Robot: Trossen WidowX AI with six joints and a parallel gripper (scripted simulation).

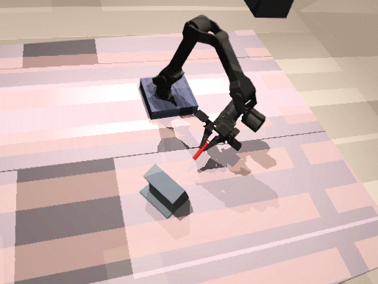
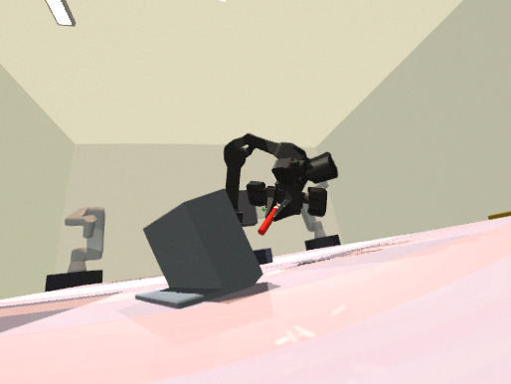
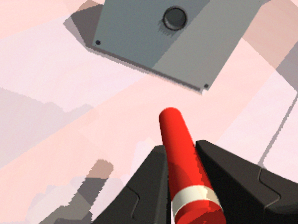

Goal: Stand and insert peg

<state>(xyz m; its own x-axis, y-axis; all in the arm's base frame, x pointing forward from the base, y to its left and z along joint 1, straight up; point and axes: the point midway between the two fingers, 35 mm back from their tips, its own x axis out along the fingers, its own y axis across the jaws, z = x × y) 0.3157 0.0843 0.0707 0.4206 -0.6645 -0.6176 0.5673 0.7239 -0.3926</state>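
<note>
My gripper tip is 10 cm short of the sloped panel, 14 cm to the left of it and 5 cm above it. Also, from my gripper tip: thin flat foot: 11 cm ahead, 16 cm to the right, 9 cm below; red peg: 1 cm behind, 1 cm to the left, 1 cm above.
</note>
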